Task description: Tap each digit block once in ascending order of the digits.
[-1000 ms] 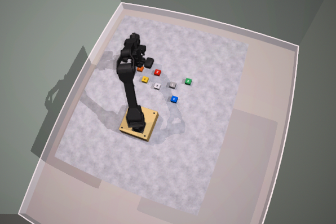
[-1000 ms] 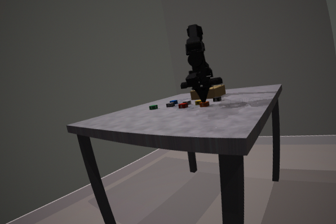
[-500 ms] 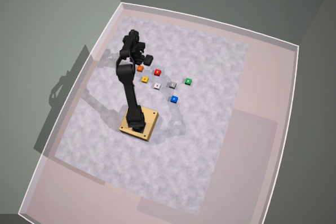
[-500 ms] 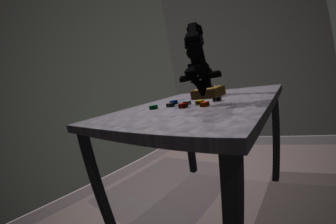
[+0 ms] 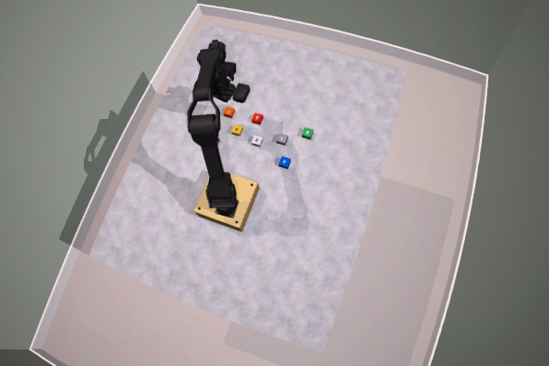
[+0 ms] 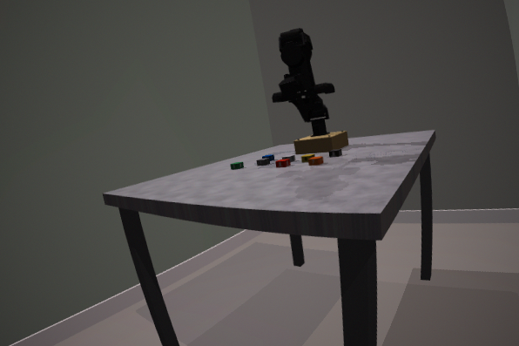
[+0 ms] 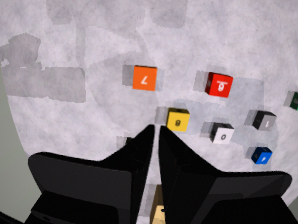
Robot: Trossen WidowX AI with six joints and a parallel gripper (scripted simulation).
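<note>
Now: gripper tip 50 mm past the yellow block, 40 mm to the left of it and 110 mm above it. Round my gripper tip: orange block 20 mm ahead, 20 mm to the left, 110 mm below; then black block 110 mm behind, 30 mm to the left, 110 mm below; then red block 10 mm ahead, 100 mm to the right, 110 mm below.
</note>
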